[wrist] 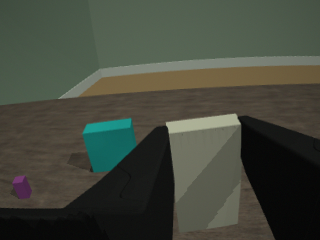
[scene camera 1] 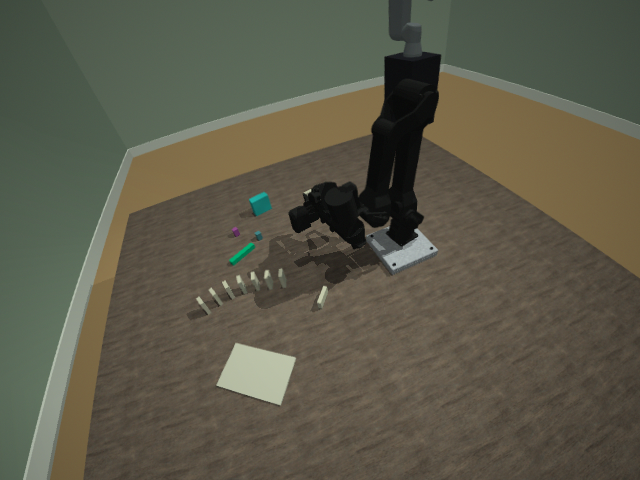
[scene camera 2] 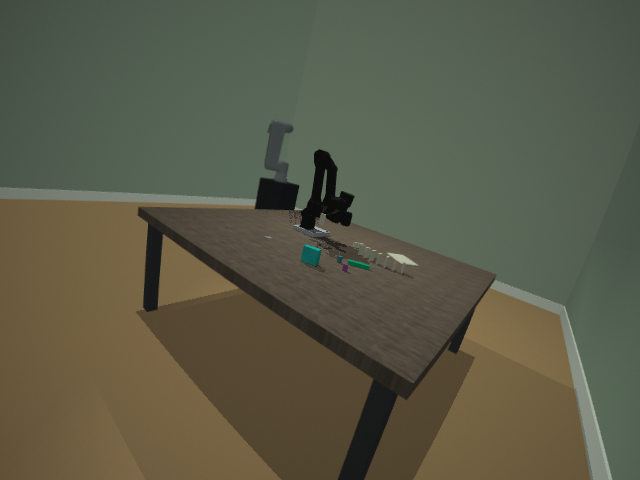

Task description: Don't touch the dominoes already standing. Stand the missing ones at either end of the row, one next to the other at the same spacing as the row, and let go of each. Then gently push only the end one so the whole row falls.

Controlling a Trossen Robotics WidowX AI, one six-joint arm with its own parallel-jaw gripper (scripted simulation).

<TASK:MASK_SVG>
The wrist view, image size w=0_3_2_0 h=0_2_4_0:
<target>my gripper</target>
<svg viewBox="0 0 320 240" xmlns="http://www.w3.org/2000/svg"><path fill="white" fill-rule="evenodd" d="M167 125L153 129L133 151L129 152L127 156L123 157L116 164L116 167L108 175L101 177L99 183L93 184L92 188L89 188L87 192L84 191L83 195L69 203L68 207L65 205L63 209L0 208L0 240L172 240L173 191L175 191L173 180L175 180L175 172L173 172L171 141L169 141ZM237 116L241 123L240 159L243 160L245 175L248 176L249 184L252 185L252 189L256 193L256 199L259 200L264 216L267 217L268 225L271 227L269 229L271 229L273 237L276 240L320 240L320 140L313 140L312 136L303 135L303 133L279 127L279 125L267 123L267 121L255 119L255 117Z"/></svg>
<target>cream domino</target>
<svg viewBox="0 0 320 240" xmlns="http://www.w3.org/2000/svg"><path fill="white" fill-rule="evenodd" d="M236 113L199 117L199 119L168 121L167 123L169 141L171 141L173 172L175 172L175 180L173 180L175 191L173 193L175 193L177 221L179 221L180 232L199 231L199 229L224 227L224 225L237 224L237 216L239 216L241 171L243 171L243 160L240 159L241 123L237 119Z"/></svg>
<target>teal cube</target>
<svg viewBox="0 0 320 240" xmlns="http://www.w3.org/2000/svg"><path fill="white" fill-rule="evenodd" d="M132 119L87 124L83 137L85 145L87 145L93 172L112 171L123 157L127 156L129 152L137 147Z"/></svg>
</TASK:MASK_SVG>
